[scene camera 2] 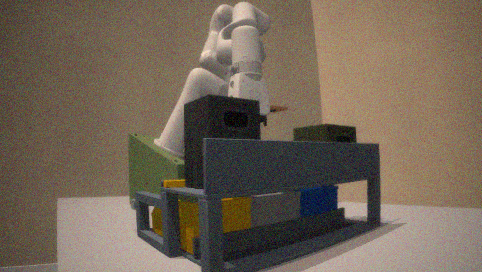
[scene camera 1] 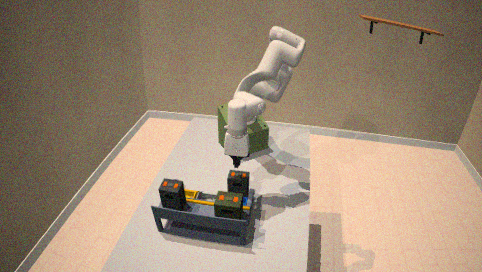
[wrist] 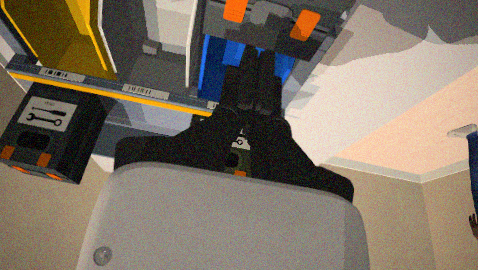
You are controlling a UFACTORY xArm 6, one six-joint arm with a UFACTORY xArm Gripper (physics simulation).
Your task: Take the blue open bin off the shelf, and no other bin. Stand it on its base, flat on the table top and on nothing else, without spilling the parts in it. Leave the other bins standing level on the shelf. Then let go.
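Places are measured from the arm's base along level axes (x ahead, y left, z up), in centimetres.
Pixels of known places: gripper, fingertip midpoint: (scene camera 1: 236,166) (wrist: 253,65); arm's base, origin of the base link: (scene camera 2: 169,149).
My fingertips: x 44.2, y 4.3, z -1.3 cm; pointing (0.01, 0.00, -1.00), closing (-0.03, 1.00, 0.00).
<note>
For each thing: its top centre in the pictures, then the offset to it from my fingertips. "spot": a spot on its surface instead. Level surfaces: height alone.
- blue bin, middle of its top: (wrist: 241,78) (scene camera 2: 291,186) (scene camera 1: 234,202) dx +12.9, dy +1.5, dz -9.8 cm
- shelf, surface spot: (scene camera 2: 290,162) spot: dx +30.9, dy -15.8, dz -4.5 cm
- grey bin, middle of its top: (wrist: 147,58) (scene camera 2: 248,191) (scene camera 1: 207,199) dx +13.4, dy -10.1, dz -9.8 cm
- yellow bin, middle of its top: (wrist: 57,40) (scene camera 2: 195,196) (scene camera 1: 183,195) dx +13.8, dy -21.3, dz -9.8 cm
- rear dark case, middle of its top: (wrist: 270,16) (scene camera 1: 238,174) dx -0.1, dy +0.8, dz -4.7 cm
- green case, middle of its top: (scene camera 2: 325,127) (scene camera 1: 228,198) dx +22.7, dy +1.5, dz +1.8 cm
- table, its level: dz -17.9 cm
The blue bin (scene camera 1: 245,201) (scene camera 2: 319,201) (wrist: 212,65) stands on the shelf (scene camera 1: 200,215) (scene camera 2: 290,162) at the end of the bin row. Its inside is largely hidden in the wrist view, and parts in it cannot be made out. The grey bin (scene camera 2: 275,207) (wrist: 165,75) is beside it, and the yellow bin (scene camera 1: 190,194) (scene camera 2: 236,212) (wrist: 72,55) is beyond that. My gripper (scene camera 1: 236,165) (wrist: 253,65) is shut and empty. It points down above the rear dark case in scene camera 1; its fingers overlap the blue bin in the wrist view.
The rear dark case (scene camera 1: 238,183) (wrist: 265,30) stands close by the blue bin. Another dark case (scene camera 1: 171,194) (scene camera 2: 222,130) (wrist: 50,120) and a green case (scene camera 1: 229,205) (scene camera 2: 325,133) stand on the shelf top. The table (scene camera 1: 280,240) (scene camera 2: 425,235) extends around the shelf.
</note>
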